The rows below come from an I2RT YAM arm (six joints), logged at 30 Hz.
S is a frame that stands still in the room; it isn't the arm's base.
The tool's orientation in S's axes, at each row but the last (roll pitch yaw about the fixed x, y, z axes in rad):
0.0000 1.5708 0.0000
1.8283 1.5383 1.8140
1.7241 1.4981 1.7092
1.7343 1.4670 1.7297
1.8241 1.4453 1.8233
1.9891 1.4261 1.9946
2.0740 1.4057 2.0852
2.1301 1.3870 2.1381
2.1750 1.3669 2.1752
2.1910 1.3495 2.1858
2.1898 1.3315 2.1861
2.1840 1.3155 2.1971
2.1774 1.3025 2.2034
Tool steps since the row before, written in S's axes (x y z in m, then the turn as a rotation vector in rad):
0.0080 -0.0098 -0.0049 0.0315 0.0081 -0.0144
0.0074 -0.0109 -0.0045 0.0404 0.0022 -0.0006
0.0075 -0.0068 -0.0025 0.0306 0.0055 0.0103
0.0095 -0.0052 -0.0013 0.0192 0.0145 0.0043
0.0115 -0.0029 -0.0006 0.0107 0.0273 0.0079
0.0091 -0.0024 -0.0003 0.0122 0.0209 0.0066
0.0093 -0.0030 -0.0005 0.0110 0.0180 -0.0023
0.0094 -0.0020 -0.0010 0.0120 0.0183 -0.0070
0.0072 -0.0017 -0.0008 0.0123 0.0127 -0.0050
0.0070 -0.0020 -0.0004 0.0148 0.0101 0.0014
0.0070 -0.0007 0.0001 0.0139 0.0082 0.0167
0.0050 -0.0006 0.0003 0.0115 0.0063 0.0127
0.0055 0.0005 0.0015 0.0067 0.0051 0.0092
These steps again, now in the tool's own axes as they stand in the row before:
0.0049 -0.0098 0.0080 0.0144 0.0081 0.0315
0.0041 -0.0109 0.0076 0.0004 0.0028 0.0404
0.0019 -0.0068 0.0076 -0.0102 0.0067 0.0304
0.0006 -0.0053 0.0095 -0.0031 0.0150 0.0191
-0.0001 -0.0029 0.0115 -0.0049 0.0281 0.0105
-0.0006 -0.0024 0.0091 -0.0045 0.0216 0.0120
-0.0007 -0.0031 0.0093 0.0040 0.0174 0.0115
-0.0002 -0.0021 0.0094 0.0085 0.0170 0.0129
-0.0003 -0.0017 0.0072 0.0056 0.0118 0.0129
-0.0009 -0.0019 0.0070 -0.0014 0.0104 0.0146
-0.0012 -0.0005 0.0069 -0.0165 0.0115 0.0116
-0.0012 -0.0005 0.0049 -0.0127 0.0088 0.0097
-0.0022 0.0008 0.0052 -0.0088 0.0069 0.0054

